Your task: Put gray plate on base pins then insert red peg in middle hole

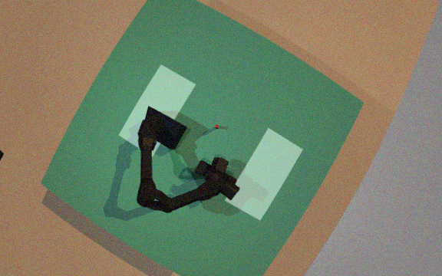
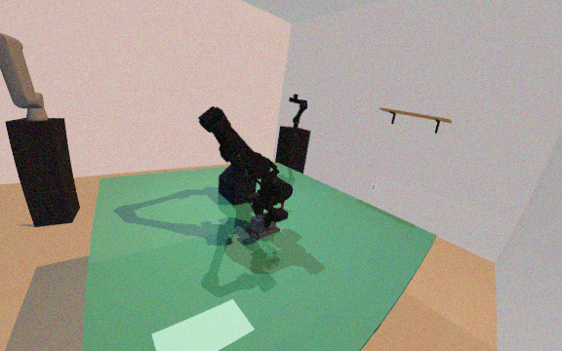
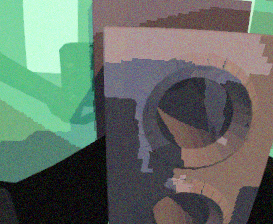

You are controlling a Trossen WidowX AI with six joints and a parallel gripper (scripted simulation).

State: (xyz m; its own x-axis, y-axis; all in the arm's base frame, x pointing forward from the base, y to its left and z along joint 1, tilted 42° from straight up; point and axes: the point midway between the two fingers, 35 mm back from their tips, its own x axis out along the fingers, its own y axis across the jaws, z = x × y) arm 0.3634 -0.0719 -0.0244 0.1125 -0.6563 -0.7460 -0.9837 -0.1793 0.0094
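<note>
Now: gripper tip 20 mm above the dark base. Round my gripper tip: gray plate: 30 mm above; then red peg: 180 mm to the left, 130 mm behind, 20 mm above.
</note>
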